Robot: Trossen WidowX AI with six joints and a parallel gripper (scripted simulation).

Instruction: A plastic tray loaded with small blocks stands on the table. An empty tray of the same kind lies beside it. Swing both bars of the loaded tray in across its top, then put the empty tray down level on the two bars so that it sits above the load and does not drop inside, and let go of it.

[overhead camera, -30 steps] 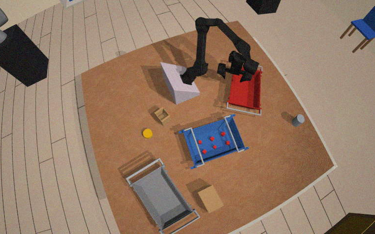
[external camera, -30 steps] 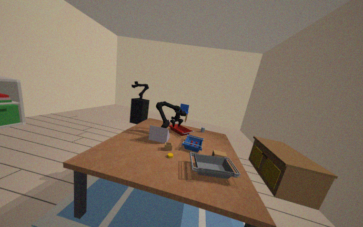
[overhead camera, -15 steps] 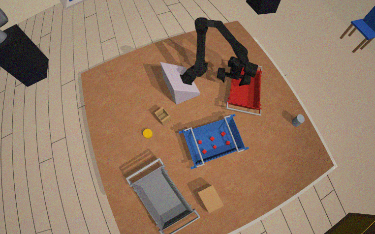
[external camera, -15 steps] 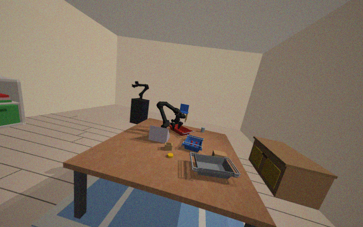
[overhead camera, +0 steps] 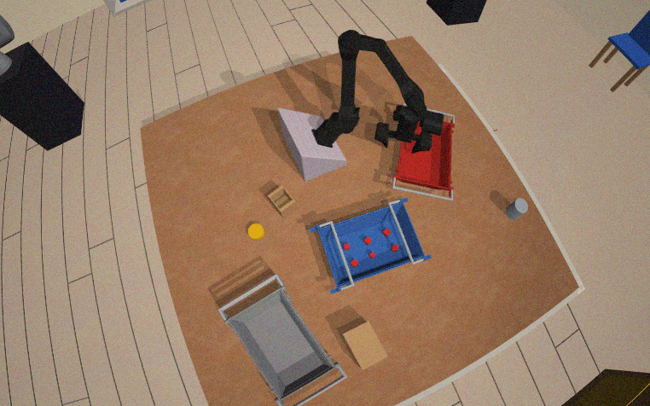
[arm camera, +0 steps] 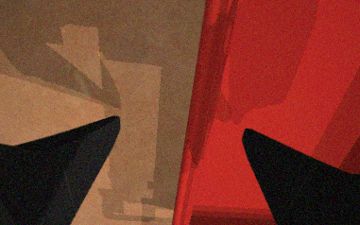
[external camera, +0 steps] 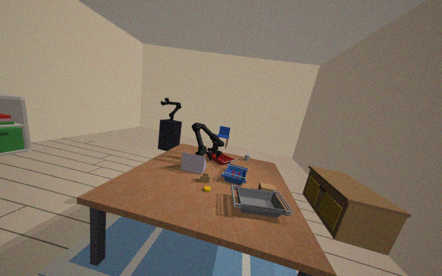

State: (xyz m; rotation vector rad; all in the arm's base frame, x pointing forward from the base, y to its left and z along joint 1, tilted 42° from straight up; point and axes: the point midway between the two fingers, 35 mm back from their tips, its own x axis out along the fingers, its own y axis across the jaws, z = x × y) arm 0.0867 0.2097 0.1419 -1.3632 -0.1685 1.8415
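Right now the red tray is 5 cm ahead of my gripper tip, 7 cm to the left of it and 3 cm above it. The rest, counted from my gripper tip: yellow disc: 12 cm ahead, 54 cm to the right, 1 cm below; cardboard box: 6 cm ahead, 43 cm to the right; grey cylinder: 36 cm ahead, 31 cm to the left, 2 cm above.
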